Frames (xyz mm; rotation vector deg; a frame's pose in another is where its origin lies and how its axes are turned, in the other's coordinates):
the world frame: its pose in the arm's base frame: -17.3 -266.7 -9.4 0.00 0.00 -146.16
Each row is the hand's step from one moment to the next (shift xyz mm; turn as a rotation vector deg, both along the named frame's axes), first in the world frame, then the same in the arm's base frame.
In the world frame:
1: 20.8 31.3 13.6 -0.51 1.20 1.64
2: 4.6 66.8 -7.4 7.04 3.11 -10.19
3: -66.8 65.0 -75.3 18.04 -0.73 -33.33
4: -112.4 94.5 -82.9 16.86 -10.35 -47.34
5: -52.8 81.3 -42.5 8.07 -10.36 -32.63
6: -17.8 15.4 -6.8 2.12 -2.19 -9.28
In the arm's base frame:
1: 0.2 -37.6 13.6 1.09 -0.71 1.64
2: 33.4 -58.0 -7.4 -4.12 -6.50 -10.19
3: 91.7 -16.8 -75.3 -15.39 -9.44 -33.33
4: 146.0 -15.9 -82.9 -19.77 -0.79 -47.34
5: 89.1 -38.1 -42.5 -12.47 4.11 -32.63
6: 23.4 -2.9 -6.8 -2.98 0.64 -9.28

